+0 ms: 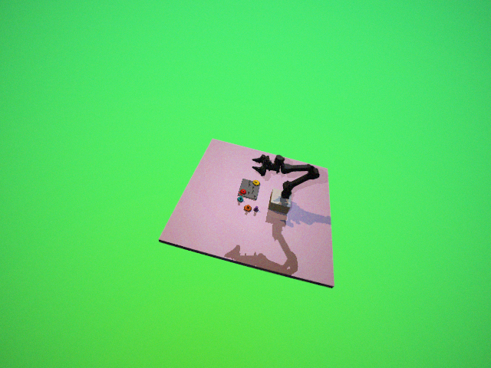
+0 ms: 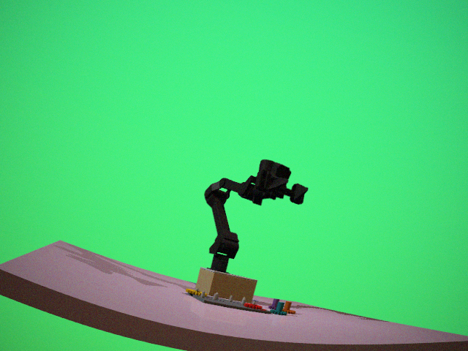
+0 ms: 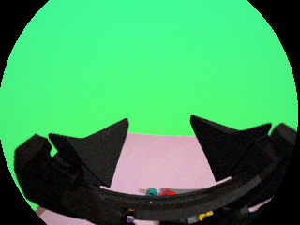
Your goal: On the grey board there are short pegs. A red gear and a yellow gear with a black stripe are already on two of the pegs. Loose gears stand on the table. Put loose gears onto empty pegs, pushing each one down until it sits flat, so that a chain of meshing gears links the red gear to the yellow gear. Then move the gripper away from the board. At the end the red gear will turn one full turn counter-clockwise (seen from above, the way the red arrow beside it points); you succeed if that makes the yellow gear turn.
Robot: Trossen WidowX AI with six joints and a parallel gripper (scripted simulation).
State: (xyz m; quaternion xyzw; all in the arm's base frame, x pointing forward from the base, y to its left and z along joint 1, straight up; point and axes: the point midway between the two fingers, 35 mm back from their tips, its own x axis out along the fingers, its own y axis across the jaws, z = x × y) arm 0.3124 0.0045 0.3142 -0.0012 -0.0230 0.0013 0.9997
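Right now my gripper tip is 3 cm short of the teal gear, 2 cm to the right of it and 39 cm above it. Also, from my gripper tip: orange gear: 4 cm behind, 11 cm to the left, 39 cm below; then red arrow: 3 cm ahead, 4 cm to the right, 40 cm below; then red gear: 1 cm ahead, 6 cm to the right, 39 cm below.
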